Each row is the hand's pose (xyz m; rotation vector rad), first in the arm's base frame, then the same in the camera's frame.
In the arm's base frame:
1: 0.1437 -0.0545 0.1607 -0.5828 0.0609 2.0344
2: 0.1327 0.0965 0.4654 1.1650 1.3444 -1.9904
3: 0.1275 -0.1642 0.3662 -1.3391 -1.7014 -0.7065
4: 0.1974 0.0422 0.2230 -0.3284 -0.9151 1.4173
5: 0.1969 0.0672 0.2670 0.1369 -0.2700 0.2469
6: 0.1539 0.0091 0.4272 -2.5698 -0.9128 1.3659
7: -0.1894 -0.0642 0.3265 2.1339 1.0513 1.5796
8: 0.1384 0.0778 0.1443 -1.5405 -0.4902 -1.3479
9: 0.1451 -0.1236 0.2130 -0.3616 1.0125 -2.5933
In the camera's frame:
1: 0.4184 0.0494 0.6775 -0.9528 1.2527 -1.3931
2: 0.7027 -0.0153 0.8529 -1.0270 2.2430 0.6789
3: 0.6089 0.1844 0.6821 1.4073 -0.6219 0.1561
4: 0.4545 0.0045 0.7906 -2.1465 0.9453 -1.1805
5: 0.4951 -0.0071 0.8184 2.0335 0.6063 2.2518
6: 0.6571 0.0608 0.8119 0.7410 -2.7183 0.3752
7: 0.7091 -0.0534 0.4690 0.0017 -0.8199 -0.4354
8: 0.4089 -0.0709 0.7343 0.4425 -0.2918 0.7635
9: 0.4636 0.1218 0.6623 -0.9299 0.9974 0.5031

